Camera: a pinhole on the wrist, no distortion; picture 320 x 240 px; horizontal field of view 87.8 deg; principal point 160.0 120.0 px. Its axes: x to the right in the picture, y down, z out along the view. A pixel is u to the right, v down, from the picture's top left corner.
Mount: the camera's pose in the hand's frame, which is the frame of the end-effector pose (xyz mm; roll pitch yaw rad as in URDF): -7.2 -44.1 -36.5 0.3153 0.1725 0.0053
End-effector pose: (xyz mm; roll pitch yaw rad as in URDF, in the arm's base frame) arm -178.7 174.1 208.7 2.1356 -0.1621 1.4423
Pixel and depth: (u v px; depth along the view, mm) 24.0 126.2 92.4
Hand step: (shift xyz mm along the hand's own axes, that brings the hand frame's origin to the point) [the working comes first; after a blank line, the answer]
In the camera's frame: -75.6 3.4 92.4

-66.3 -69.8 64.1
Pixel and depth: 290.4 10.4 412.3
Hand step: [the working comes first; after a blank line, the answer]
In the camera's frame: 323.4 -271.8 412.3

366.2 -428.4 211.1
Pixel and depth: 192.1 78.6 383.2
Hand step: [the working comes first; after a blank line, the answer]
In the camera's frame: 74.0 -95.4 383.2

124.2 -253.0 280.6
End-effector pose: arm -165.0 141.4 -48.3 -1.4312 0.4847 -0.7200
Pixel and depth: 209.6 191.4 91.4
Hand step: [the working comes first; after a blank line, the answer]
In the camera's frame: 27.3 39.3 91.4

36.6 -34.9 56.4
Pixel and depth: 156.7 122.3 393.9
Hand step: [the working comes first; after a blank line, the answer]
In the camera's frame: -7.8 5.4 393.9

50.3 -160.8 335.4
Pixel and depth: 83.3 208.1 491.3
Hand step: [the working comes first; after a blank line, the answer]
In the camera's frame: -226.6 260.3 491.3

-137.0 50.4 542.1
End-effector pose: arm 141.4 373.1 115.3 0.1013 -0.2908 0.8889
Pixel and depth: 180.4 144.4 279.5
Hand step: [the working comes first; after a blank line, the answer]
In the camera's frame: 34.3 41.0 279.5

74.6 -91.3 231.9
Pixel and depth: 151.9 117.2 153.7
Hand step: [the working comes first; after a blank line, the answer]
In the camera's frame: -7.5 -2.6 153.7

10.6 -94.1 107.9
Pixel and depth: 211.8 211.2 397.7
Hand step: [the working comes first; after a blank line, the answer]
In the camera's frame: 123.9 218.1 397.7

190.9 41.0 381.4
